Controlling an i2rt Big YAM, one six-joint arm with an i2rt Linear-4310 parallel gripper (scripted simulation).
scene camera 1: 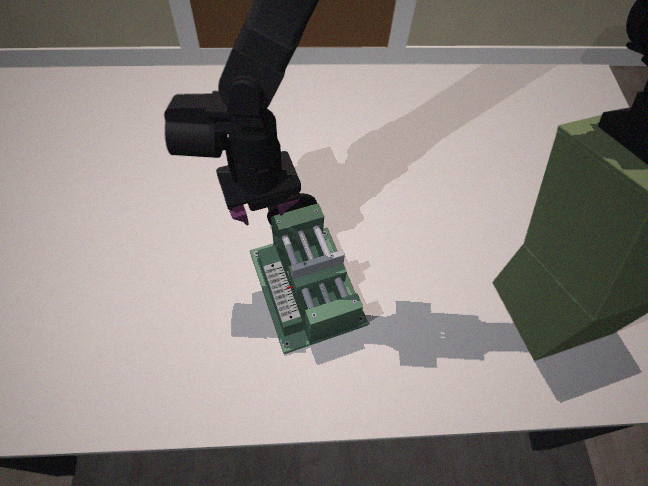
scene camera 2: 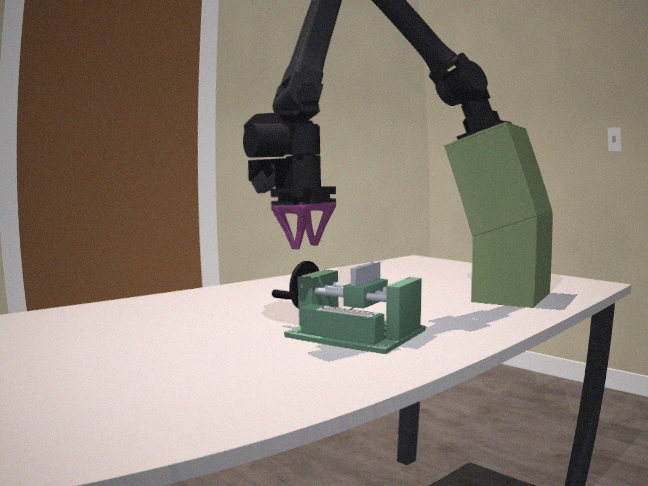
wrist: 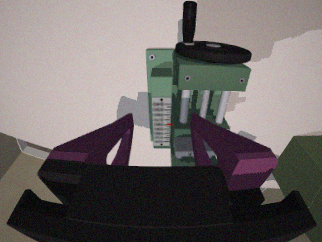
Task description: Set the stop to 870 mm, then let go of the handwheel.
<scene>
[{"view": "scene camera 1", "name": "my gripper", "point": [263,217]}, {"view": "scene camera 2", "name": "my gripper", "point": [305,247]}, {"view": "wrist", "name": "my gripper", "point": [162,119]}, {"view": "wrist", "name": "black handwheel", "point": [231,54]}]
</scene>
